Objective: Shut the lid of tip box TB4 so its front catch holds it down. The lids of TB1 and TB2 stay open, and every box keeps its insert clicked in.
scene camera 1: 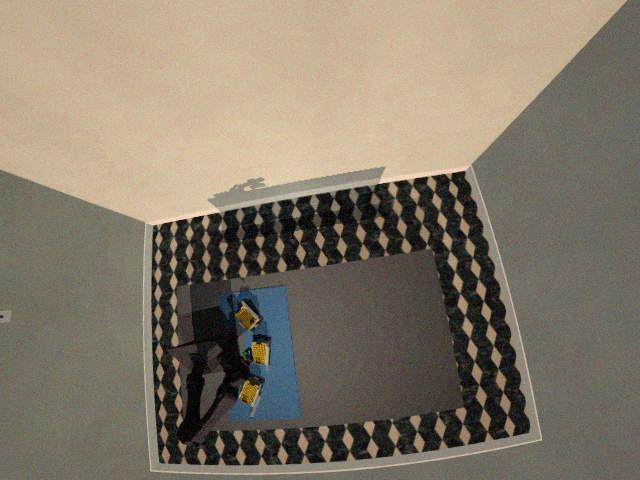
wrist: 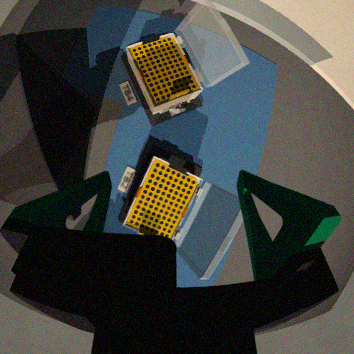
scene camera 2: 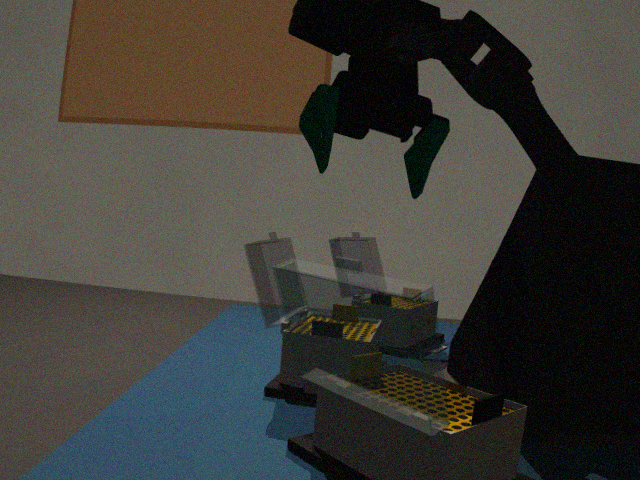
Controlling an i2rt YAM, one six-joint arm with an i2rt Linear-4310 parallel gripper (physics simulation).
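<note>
Tip box TB4, labelled in the wrist view, is the nearest box in scene camera 2. Its clear lid stands open, leaning away from the label side. Its yellow perforated insert looks level inside. A second box is the middle one; its lid is open and its label's number is hard to read. My gripper is open and empty, high above the boxes, around the middle one.
A third box stands farthest in scene camera 2, its lid open. All three stand on a blue mat. The dark arm rises on the side opposite the lids. An orange board hangs behind.
</note>
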